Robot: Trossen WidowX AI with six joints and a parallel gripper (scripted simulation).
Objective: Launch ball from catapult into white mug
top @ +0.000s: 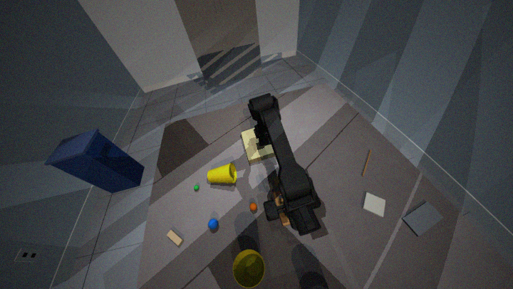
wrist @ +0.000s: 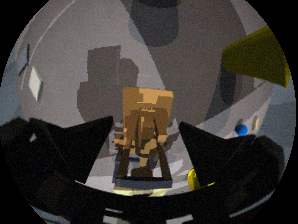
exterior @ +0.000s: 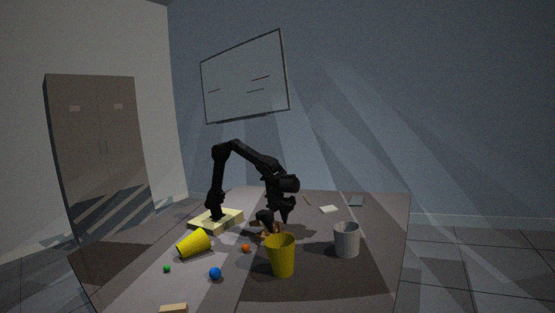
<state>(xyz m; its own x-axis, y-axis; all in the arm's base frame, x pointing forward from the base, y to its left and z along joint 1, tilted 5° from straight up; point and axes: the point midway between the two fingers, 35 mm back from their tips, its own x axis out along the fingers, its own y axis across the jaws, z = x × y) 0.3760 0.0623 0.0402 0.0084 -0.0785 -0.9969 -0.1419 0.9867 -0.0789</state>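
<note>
Now: gripper tip 150 mm to the left of the orange ball, 40 mm past it and 30 mm above it. From my gripper tip the other things lie so: blue ball: 310 mm to the right, 30 mm below, 10 mm ahead; white mug: 280 mm ahead, 50 mm to the left, 20 mm below; wooden catapult: 70 mm behind, 10 mm to the left.
</note>
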